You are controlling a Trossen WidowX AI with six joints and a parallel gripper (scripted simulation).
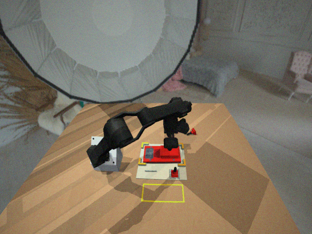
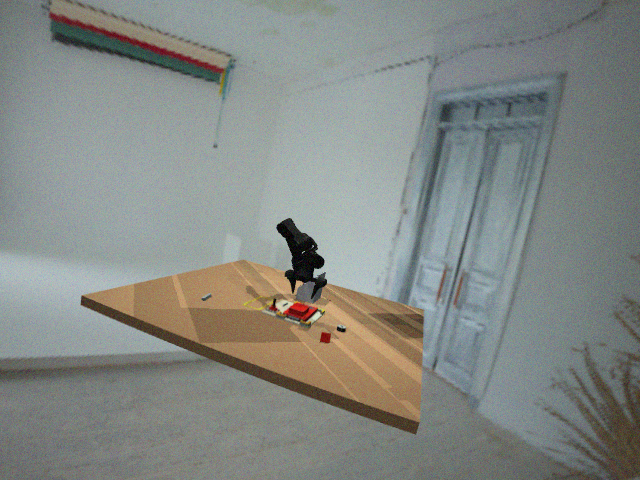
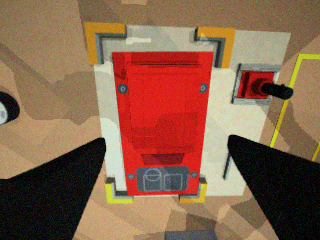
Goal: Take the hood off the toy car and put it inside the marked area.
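My gripper tip is 6 cm above the red hood. From my gripper tip the other things lie so: black wheel (2 cm ahead, 21 cm to the left, 9 cm below).
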